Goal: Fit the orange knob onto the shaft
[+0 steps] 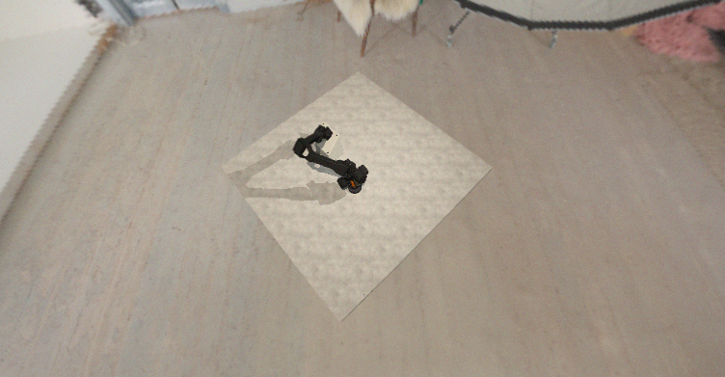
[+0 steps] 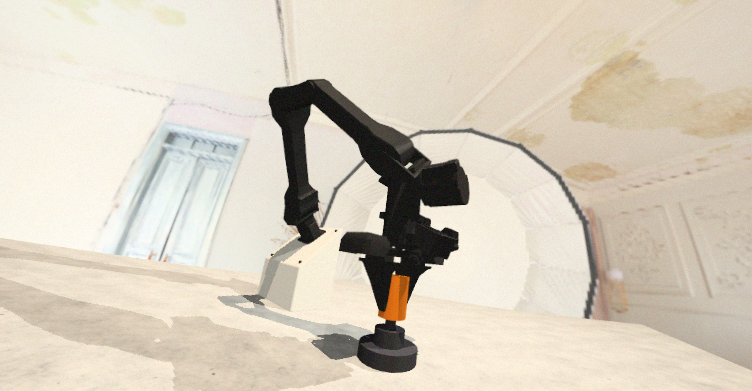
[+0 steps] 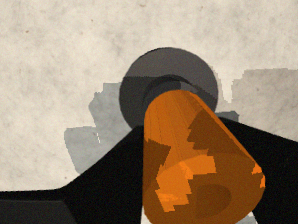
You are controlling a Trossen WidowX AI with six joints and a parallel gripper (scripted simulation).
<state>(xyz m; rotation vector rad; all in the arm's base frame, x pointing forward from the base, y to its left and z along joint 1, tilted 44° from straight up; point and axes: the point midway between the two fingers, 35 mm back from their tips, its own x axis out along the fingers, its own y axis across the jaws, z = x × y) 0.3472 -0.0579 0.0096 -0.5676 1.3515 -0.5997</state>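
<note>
The orange knob lies 2 cm above my gripper tip. Round my gripper tip: dark round pedestal (4 cm below).
</note>
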